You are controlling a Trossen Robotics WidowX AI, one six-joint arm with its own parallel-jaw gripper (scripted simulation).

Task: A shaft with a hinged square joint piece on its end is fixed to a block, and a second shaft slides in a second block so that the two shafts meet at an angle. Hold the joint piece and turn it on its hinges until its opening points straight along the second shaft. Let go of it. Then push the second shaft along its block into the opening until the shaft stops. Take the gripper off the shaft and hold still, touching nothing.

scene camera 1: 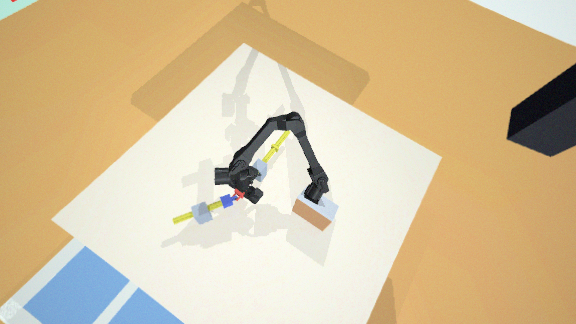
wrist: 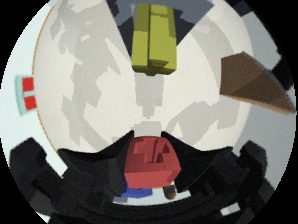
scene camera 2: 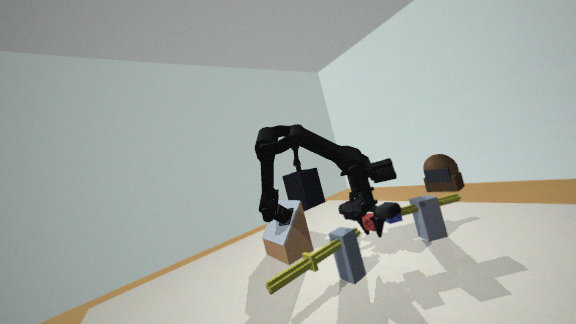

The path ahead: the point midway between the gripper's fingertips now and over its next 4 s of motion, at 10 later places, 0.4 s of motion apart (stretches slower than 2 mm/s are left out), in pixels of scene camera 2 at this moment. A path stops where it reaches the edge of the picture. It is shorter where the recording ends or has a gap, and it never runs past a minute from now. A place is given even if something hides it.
The gripper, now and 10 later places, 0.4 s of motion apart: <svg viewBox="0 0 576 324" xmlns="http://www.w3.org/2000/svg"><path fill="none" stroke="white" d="M373 235L373 234L372 226L371 218L370 206L366 195L361 184L360 184L358 189L355 195L352 202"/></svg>
